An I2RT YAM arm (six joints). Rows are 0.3 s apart.
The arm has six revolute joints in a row. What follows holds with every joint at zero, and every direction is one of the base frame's.
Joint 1 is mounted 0.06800 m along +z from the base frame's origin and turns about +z.
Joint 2 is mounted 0.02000 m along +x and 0.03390 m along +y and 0.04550 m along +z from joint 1 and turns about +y.
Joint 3 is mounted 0.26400 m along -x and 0.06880 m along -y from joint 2 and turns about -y.
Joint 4 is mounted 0.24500 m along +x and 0.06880 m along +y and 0.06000 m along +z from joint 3 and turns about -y.
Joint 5 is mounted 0.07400 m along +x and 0.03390 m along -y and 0.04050 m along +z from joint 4 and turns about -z.
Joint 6 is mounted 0.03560 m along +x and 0.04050 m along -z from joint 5 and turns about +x.
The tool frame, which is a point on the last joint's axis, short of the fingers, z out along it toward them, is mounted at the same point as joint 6; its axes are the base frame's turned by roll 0.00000, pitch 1.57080 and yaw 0.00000 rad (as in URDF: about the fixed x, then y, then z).
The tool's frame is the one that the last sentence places.
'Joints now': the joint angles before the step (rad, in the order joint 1, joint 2, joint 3, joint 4, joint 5, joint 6). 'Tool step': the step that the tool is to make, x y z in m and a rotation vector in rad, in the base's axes. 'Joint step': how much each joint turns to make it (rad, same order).
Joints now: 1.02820, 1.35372, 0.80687, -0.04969, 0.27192, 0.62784
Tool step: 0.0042, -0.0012, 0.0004, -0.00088, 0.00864, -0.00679
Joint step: -0.01563, 0.00528, 0.00799, -0.00817, -0.01119, 0.00074
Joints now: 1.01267, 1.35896, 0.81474, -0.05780, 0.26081, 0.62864
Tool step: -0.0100, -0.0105, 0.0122, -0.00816, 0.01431, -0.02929
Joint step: 0.01421, -0.06901, 0.00718, -0.09958, 0.03101, 0.03277
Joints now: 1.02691, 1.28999, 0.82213, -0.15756, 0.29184, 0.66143
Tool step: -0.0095, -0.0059, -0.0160, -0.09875, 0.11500, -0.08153
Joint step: 0.02482, 0.01373, 0.00228, -0.16706, 0.04812, 0.11221
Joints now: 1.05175, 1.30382, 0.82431, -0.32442, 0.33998, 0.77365
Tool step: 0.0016, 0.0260, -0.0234, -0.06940, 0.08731, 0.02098
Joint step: 0.03663, 0.15125, 0.05769, -0.02289, -0.02269, 0.04226
